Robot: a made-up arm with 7 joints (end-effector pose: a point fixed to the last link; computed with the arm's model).
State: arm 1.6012 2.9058 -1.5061 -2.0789 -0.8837 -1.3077 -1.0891
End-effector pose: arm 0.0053 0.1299 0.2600 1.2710 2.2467 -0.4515
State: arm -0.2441 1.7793 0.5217 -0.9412 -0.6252 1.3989 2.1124
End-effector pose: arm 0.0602 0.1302 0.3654 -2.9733 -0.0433 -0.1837
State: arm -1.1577 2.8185 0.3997 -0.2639 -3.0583 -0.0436 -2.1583
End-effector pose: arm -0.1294 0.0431 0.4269 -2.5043 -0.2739 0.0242
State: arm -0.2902 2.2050 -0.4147 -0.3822 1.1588 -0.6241 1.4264
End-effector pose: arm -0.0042 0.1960 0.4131 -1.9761 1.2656 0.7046
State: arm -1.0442 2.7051 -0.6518 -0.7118 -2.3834 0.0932 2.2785
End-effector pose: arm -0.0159 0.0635 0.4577 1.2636 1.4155 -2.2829
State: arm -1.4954 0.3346 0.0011 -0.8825 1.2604 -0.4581 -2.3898
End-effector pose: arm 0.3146 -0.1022 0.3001 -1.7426 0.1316 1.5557
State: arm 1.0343 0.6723 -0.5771 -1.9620 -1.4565 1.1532 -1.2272
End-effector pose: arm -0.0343 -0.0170 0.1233 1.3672 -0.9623 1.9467
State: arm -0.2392 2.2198 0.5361 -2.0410 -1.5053 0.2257 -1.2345
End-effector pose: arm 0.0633 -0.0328 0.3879 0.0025 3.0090 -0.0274
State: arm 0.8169 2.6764 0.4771 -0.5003 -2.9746 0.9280 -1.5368
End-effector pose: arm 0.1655 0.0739 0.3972 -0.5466 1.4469 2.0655
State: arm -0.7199 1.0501 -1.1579 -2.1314 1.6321 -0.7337 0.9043
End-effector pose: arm 0.1963 -0.0583 0.1265 -0.0714 -2.8145 0.5601
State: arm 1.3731 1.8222 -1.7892 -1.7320 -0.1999 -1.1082 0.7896
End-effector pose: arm -0.1802 0.1108 0.2551 -0.8143 -1.5817 -0.1059
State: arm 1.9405 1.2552 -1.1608 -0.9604 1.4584 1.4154 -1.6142
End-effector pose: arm -0.1930 0.0760 0.3515 -1.6313 -0.7221 0.7992
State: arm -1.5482 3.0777 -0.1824 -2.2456 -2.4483 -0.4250 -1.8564
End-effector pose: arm -0.0079 -0.0697 0.3655 -1.6731 0.5186 1.1543
